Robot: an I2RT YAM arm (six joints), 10 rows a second.
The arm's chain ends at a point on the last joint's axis. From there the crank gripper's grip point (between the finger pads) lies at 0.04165 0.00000 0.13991 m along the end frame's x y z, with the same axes.
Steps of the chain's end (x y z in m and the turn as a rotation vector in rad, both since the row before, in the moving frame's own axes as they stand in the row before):
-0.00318, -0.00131, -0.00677, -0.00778, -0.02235, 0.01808
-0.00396, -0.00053, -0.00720, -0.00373, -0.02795, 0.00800
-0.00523, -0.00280, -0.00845, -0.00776, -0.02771, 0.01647
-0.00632, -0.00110, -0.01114, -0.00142, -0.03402, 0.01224
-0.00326, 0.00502, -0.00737, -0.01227, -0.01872, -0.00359
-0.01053, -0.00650, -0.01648, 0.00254, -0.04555, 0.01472
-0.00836, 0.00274, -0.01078, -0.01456, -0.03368, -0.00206
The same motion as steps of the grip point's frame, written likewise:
-0.00633, 0.00051, -0.00588, -0.00778, -0.02235, 0.01808
-0.00789, 0.00031, -0.00609, -0.00373, -0.02795, 0.00800
-0.00914, -0.00106, -0.00736, -0.00776, -0.02771, 0.01647
-0.01111, -0.00042, -0.00980, -0.00142, -0.03402, 0.01224
-0.00588, 0.00660, -0.00662, -0.01227, -0.01872, -0.00359
-0.01695, -0.00629, -0.01473, 0.00254, -0.04555, 0.01472
-0.01309, 0.00471, -0.00947, -0.01456, -0.03368, -0.00206

